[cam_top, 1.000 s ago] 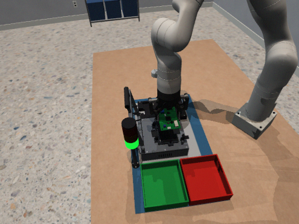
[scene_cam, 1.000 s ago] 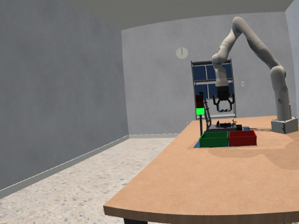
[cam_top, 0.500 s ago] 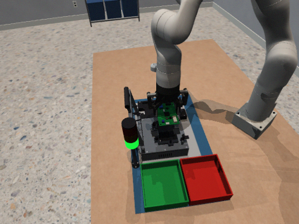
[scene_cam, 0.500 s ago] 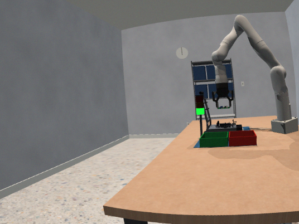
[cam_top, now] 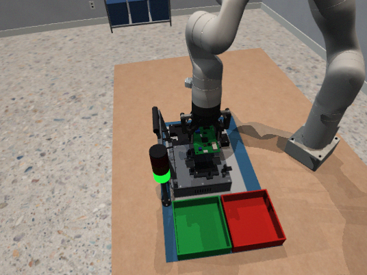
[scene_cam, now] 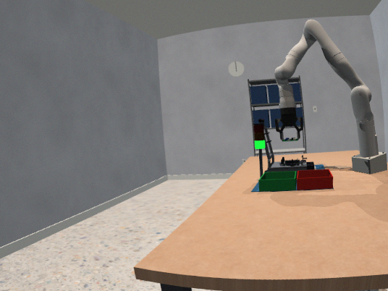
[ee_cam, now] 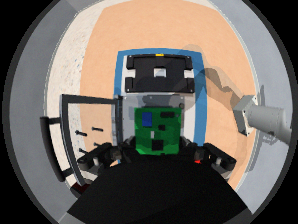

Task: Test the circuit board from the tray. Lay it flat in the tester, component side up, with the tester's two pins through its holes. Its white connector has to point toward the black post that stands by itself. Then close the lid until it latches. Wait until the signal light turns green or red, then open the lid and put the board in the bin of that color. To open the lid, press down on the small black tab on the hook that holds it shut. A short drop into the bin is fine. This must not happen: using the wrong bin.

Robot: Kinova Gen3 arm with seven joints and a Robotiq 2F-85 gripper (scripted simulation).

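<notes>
Right now my hand is 200 mm to the right of the green bin, 170 mm above it and 30 mm short of it. Also, from my hand: red bin (190 mm to the left, 170 mm below, 120 mm behind); green circuit board (10 mm below); tester lid (120 mm ahead, 10 mm to the left).
</notes>
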